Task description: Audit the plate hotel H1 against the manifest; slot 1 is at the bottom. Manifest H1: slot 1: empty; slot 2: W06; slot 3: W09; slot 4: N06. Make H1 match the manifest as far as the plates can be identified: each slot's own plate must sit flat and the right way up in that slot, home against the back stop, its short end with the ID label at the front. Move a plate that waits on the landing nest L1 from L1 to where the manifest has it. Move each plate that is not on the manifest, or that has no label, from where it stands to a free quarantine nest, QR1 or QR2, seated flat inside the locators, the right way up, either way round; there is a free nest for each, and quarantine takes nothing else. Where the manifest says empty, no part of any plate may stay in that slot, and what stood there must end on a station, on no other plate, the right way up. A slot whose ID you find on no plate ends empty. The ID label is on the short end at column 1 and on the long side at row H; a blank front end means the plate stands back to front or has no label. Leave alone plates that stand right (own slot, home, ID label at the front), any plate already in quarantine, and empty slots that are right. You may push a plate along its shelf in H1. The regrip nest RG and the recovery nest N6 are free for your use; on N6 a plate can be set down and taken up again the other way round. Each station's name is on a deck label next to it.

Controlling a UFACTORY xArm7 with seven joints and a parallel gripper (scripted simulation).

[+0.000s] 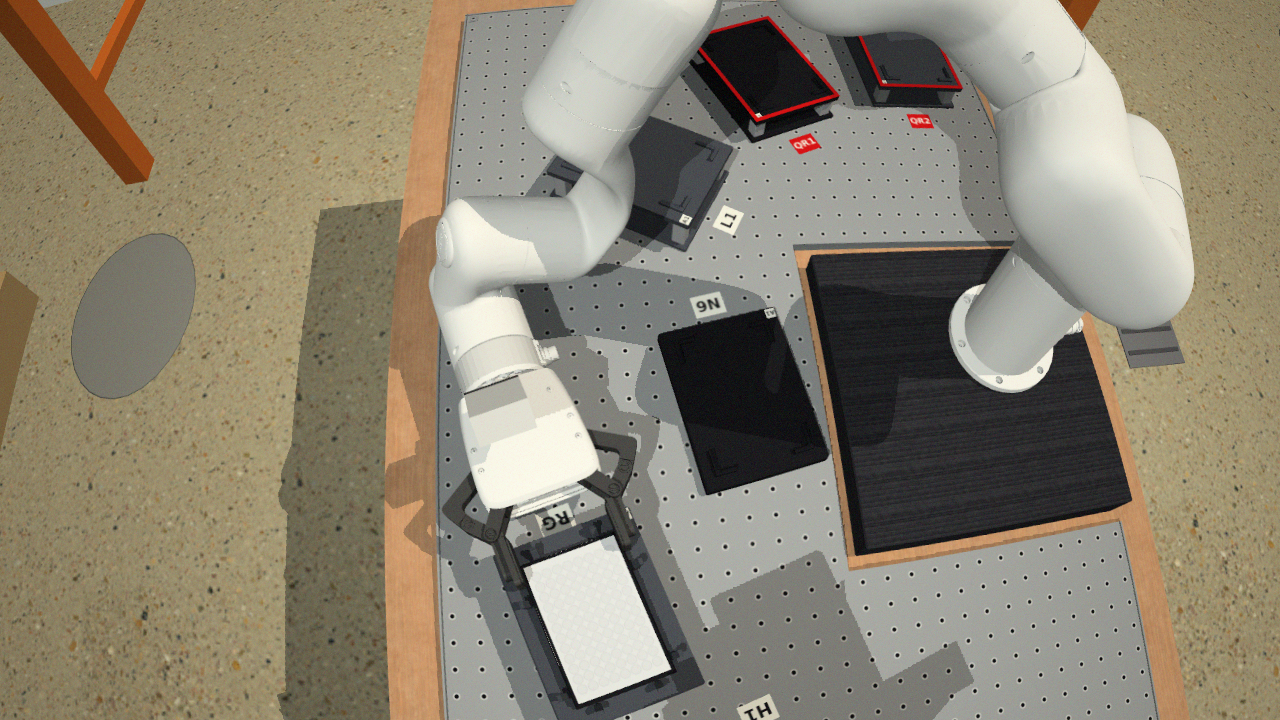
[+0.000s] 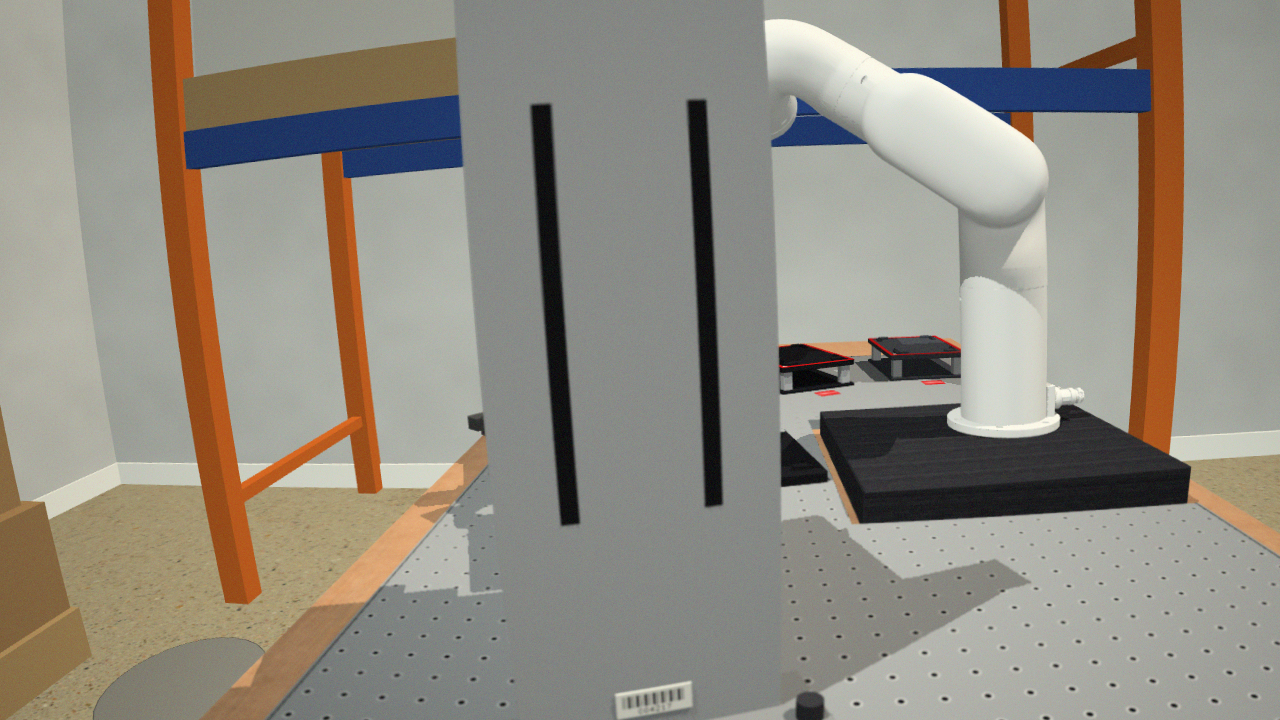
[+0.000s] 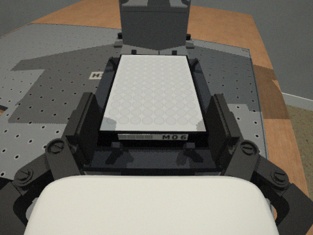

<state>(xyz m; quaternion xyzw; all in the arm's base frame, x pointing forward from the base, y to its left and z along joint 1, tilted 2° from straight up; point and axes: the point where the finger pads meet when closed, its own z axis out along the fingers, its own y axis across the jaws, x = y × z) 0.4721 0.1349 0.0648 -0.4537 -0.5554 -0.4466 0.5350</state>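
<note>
The white well plate lies 5 cm to the left of my hand, 2 cm below it and 1 cm behind it. The rest, counted from my hand: recovery nest N6: 18 cm behind, 13 cm to the right, 8 cm below; H1 deck label: 16 cm to the left, 13 cm behind, 8 cm below; regrip nest RG: 5 cm to the left, 3 cm below, 1 cm behind.
</note>
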